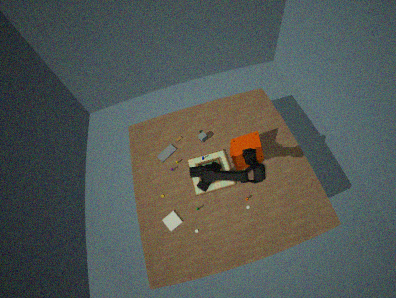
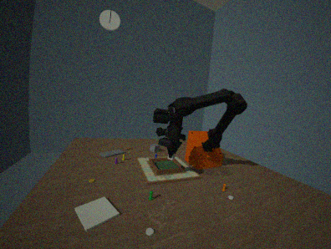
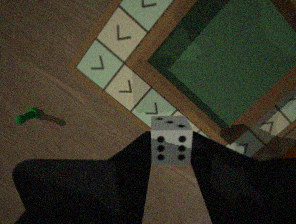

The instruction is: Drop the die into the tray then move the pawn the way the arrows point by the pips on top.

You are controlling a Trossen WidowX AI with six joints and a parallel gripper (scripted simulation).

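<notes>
My gripper tip is 10 mm short of the blue pawn, 210 mm to the left of it and 80 mm above it. From my gripper tip the other things lie so: white die (right at my gripper tip); then green pawn (120 mm ahead, 140 mm to the left, 90 mm below); then green tray (20 mm behind, 100 mm to the right, 100 mm below).
</notes>
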